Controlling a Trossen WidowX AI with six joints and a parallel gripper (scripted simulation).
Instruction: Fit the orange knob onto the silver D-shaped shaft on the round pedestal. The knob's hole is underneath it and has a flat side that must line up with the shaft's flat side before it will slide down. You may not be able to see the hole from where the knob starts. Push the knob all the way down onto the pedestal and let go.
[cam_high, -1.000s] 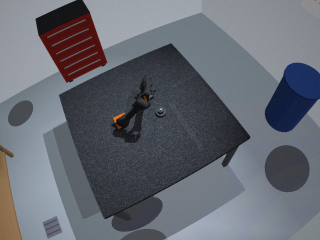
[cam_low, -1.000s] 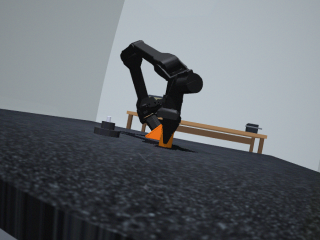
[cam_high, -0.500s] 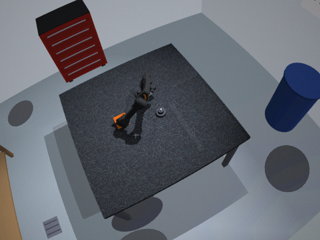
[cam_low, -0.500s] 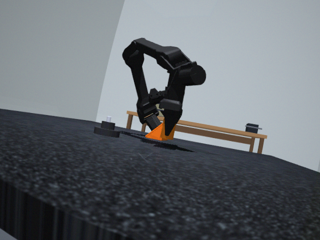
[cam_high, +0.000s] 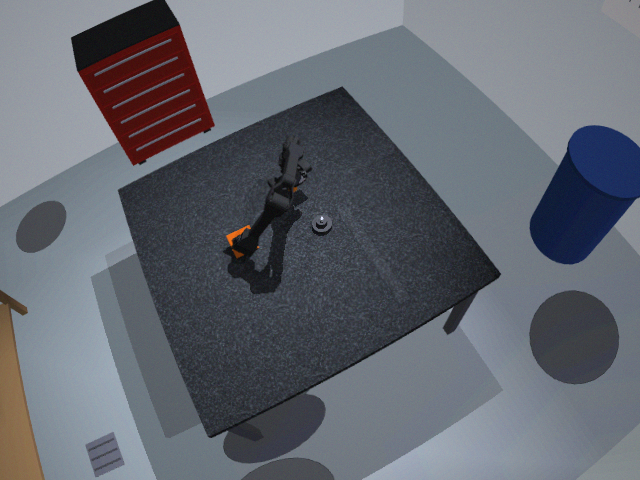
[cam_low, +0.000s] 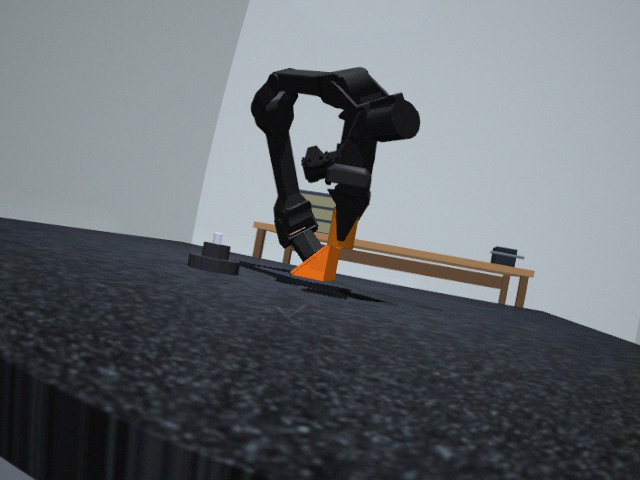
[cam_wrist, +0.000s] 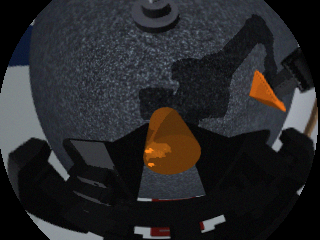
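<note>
My gripper tip is 190 mm to the left of the round black pedestal, 50 mm above it and 30 mm short of it. Also, from my gripper tip: orange knob (30 mm above).
</note>
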